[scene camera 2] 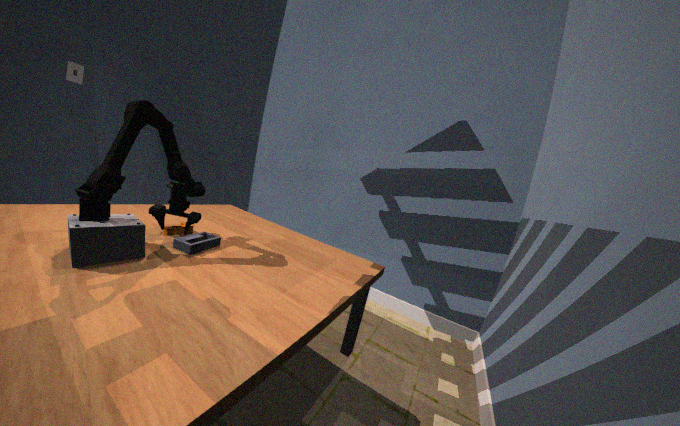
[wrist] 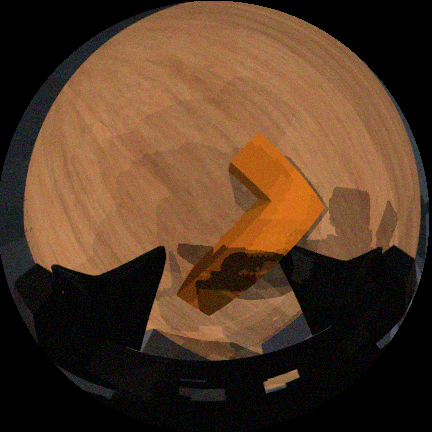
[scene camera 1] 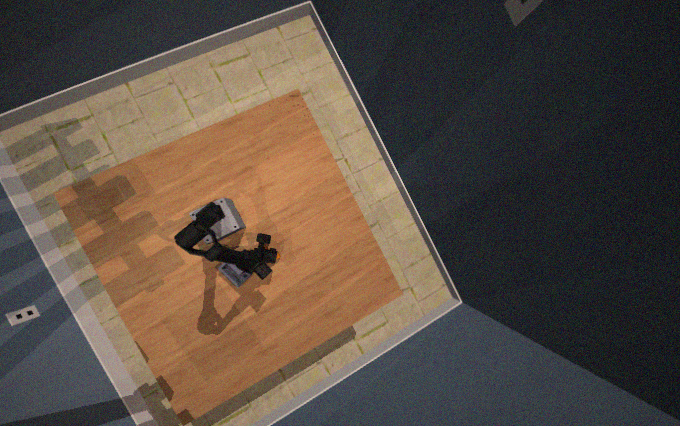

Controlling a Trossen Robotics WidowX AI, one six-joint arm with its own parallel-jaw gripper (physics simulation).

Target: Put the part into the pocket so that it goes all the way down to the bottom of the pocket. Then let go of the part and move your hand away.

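Observation:
The orange L-shaped part lies on the table. The grey block with the pocket sits close beside it; the arm partly covers the block in scene camera 1, and a corner shows by the right finger in the wrist view. The pocket looks empty in scene camera 2. My gripper is open, pointing down low over the part. In the wrist view the part's long leg lies between the spread fingers, close to the right fingertip. Whether that finger touches it I cannot tell.
The arm's grey base box stands on the wooden table near the block. Shadows of the arm fall across the table. The table edge and a leg show in scene camera 2.

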